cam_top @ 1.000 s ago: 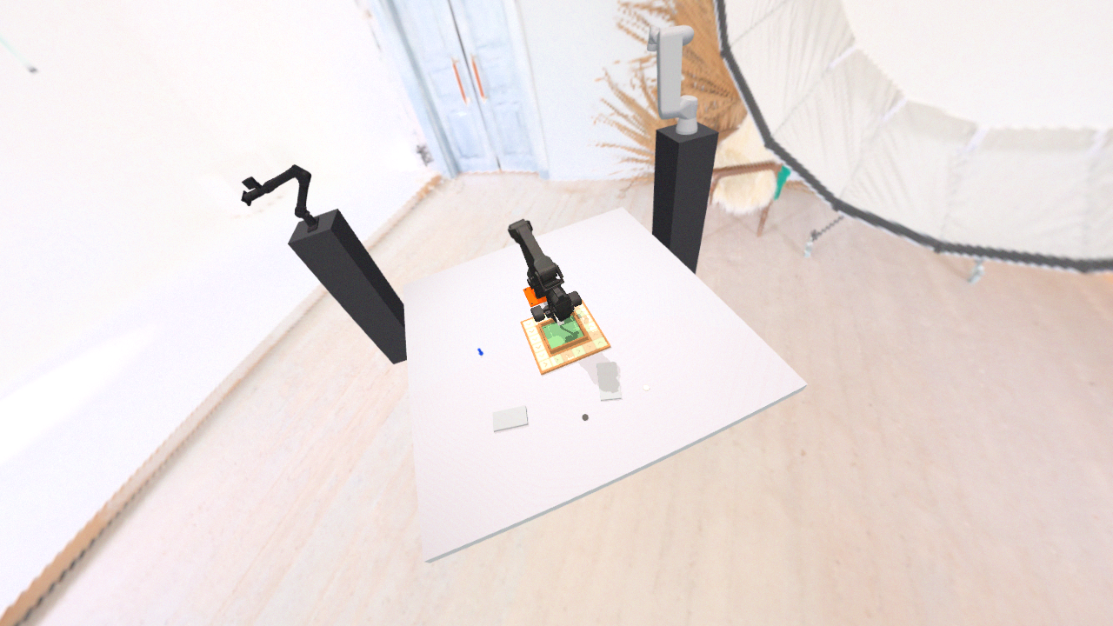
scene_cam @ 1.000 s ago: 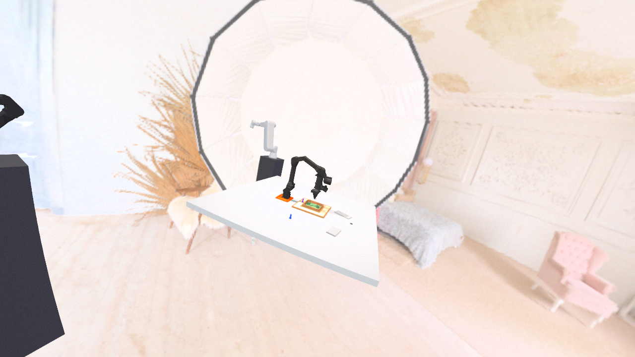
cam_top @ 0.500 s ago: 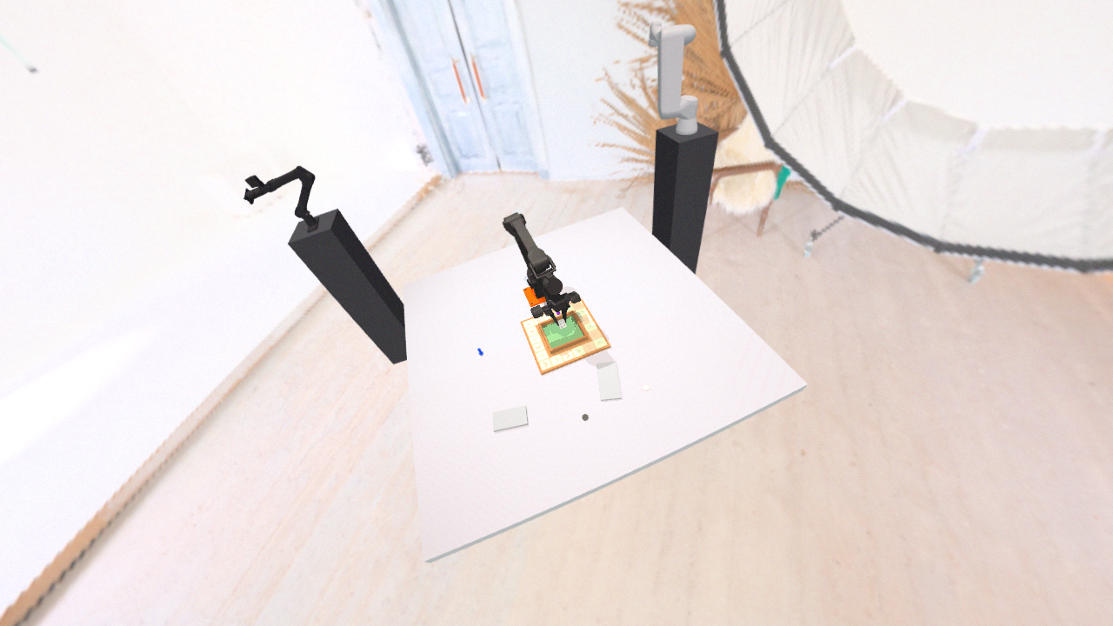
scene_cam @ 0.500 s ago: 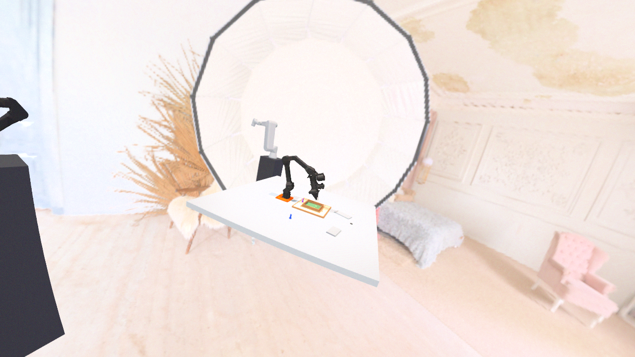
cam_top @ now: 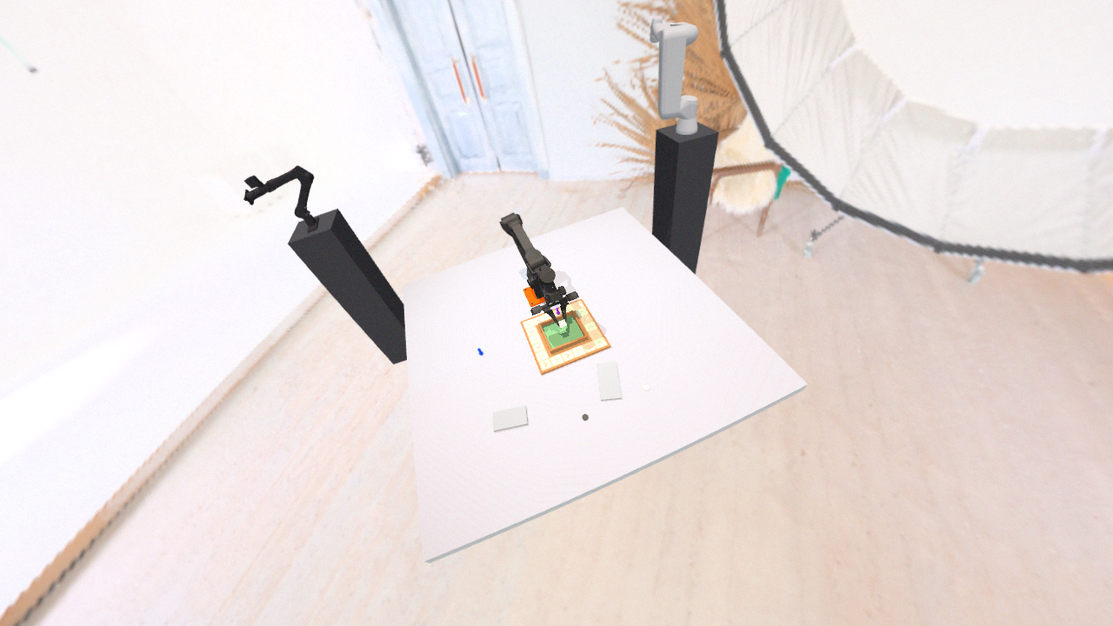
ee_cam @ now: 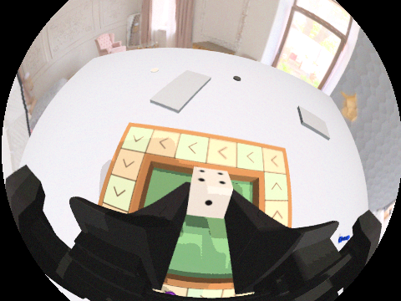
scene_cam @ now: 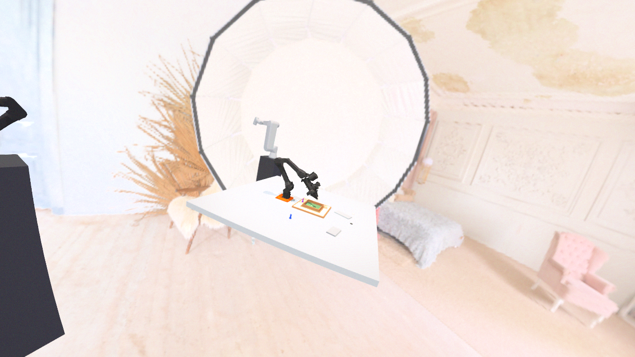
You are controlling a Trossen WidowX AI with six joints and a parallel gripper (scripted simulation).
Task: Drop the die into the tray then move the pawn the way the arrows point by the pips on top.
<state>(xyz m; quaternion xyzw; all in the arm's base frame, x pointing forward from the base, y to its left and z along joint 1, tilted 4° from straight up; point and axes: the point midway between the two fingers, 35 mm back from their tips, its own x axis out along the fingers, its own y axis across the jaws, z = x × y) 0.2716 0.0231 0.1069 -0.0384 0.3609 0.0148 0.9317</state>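
Now: the white die right at my gripper tip. Also, from my gripper tip: purple pawn: 14 cm behind, 7 cm below, 1 cm to the left; then blue pawn: 34 cm to the right, 8 cm below, 8 cm behind; then dark disc: 34 cm ahead, 9 cm below, 4 cm to the right.
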